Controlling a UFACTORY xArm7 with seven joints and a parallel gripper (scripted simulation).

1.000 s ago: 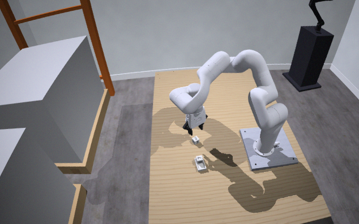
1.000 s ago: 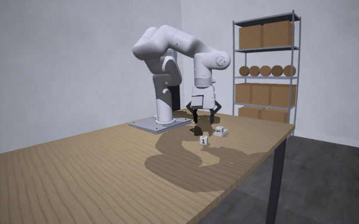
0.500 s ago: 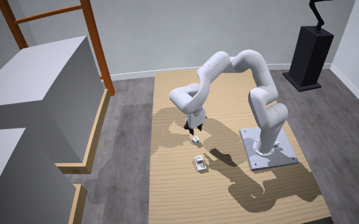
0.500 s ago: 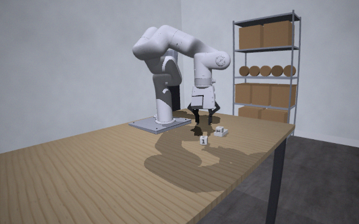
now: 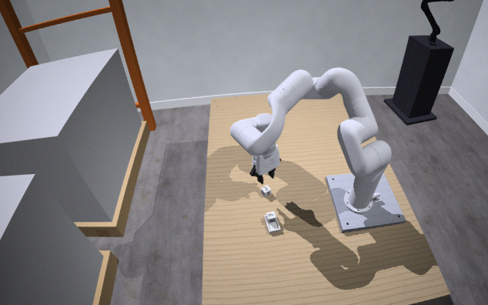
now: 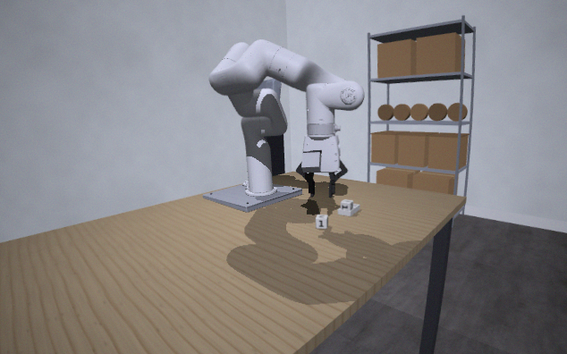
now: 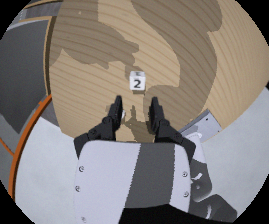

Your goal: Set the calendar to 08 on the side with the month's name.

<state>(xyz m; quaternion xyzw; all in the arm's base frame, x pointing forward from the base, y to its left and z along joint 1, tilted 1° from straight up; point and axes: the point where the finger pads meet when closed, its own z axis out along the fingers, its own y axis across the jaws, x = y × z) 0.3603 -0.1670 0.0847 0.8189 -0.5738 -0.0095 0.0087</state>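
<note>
My gripper is now 100 mm above the white digit cube. The rest, counted from my hand: white tray: 160 mm to the left, 100 mm below, 20 mm ahead.
</note>
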